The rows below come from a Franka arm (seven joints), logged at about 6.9 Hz.
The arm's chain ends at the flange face. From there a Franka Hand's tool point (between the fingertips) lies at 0.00 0.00 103.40 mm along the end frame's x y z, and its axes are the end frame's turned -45 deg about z.
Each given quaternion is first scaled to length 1.
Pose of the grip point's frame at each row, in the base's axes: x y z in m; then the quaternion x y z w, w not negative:
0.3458, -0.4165, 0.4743, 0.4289, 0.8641, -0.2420, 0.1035
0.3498, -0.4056, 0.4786, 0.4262, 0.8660, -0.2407, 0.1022
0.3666, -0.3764, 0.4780, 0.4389, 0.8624, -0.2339, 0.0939
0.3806, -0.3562, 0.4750, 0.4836, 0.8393, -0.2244, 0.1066
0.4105, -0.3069, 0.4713, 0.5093, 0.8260, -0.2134, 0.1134
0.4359, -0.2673, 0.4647, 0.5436, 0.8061, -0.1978, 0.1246
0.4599, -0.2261, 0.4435, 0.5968, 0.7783, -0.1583, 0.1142
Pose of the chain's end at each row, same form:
0.3488, -0.3641, 0.5634, 0.7270, 0.6342, -0.1840, 0.1882
0.3527, -0.3535, 0.5679, 0.7252, 0.6370, -0.1833, 0.1865
0.3711, -0.3262, 0.5683, 0.7356, 0.6288, -0.1802, 0.1763
0.3845, -0.3066, 0.5656, 0.7680, 0.5903, -0.1665, 0.1844
0.4136, -0.2585, 0.5626, 0.7866, 0.5682, -0.1538, 0.1864
0.4374, -0.2203, 0.5568, 0.8107, 0.5367, -0.1351, 0.1908
0.4611, -0.1865, 0.5390, 0.8492, 0.4907, -0.1025, 0.1661

